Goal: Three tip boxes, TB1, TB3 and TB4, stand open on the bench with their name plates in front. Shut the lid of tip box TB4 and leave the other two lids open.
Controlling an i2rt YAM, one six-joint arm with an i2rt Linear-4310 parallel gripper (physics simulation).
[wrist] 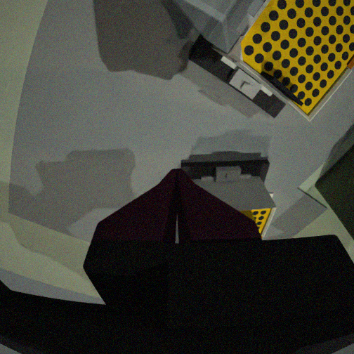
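Observation:
My gripper [176,177] is shut and empty, pointing up from the bottom of the wrist view. A tip box [235,192] lies right beyond the fingertips, partly hidden behind the right finger; its grey front and a corner of its yellow, dark-holed rack [260,217] show. Its name plate [228,173] stands just right of the tips, with a mark too dim to read. A second tip box [306,42] is at the upper right with its yellow rack uncovered. Its name plate [244,84] is tilted in view and unreadable. The lid of the first box cannot be made out, and no third box shows.
A grey-blue translucent panel [217,22] rises at the top beside the second box. A dark green block [342,185] is at the right edge. Broad shadows lie on the grey bench [65,115] at the left and top, and a pale green strip runs along the left edge.

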